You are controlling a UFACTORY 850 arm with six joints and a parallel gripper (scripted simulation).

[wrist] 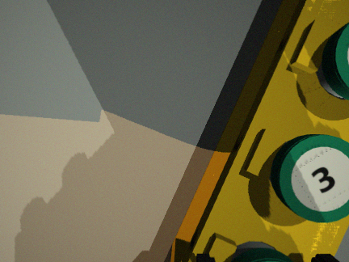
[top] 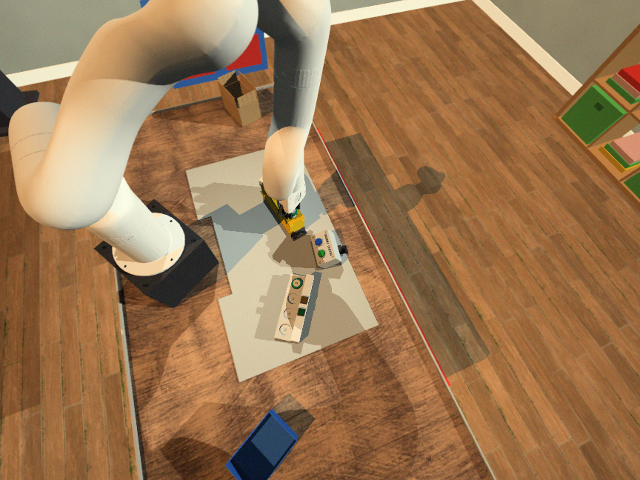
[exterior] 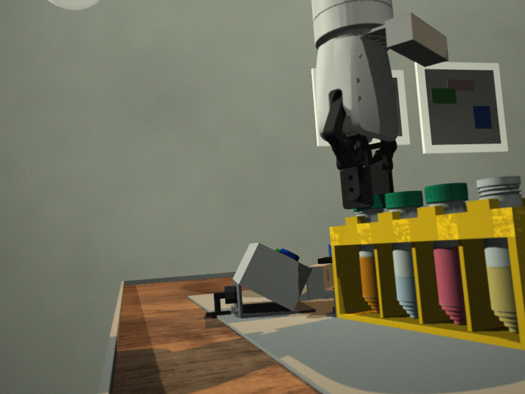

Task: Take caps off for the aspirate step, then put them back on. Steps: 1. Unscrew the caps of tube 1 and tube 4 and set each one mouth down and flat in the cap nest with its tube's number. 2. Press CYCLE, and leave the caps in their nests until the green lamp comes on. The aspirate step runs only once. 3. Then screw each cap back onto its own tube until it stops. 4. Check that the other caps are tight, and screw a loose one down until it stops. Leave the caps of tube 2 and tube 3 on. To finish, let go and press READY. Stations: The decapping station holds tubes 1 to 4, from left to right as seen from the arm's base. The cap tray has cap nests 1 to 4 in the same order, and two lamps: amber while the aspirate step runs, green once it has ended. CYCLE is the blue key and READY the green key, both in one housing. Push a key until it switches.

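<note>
Now: hand 1 cm above the green cap. From my hand the other things lie so: blue cycle key: 7 cm ahead, 11 cm to the right, 6 cm below; grey key housing: 9 cm ahead, 13 cm to the right, 8 cm below; green key: 7 cm ahead, 15 cm to the right, 6 cm below.
</note>
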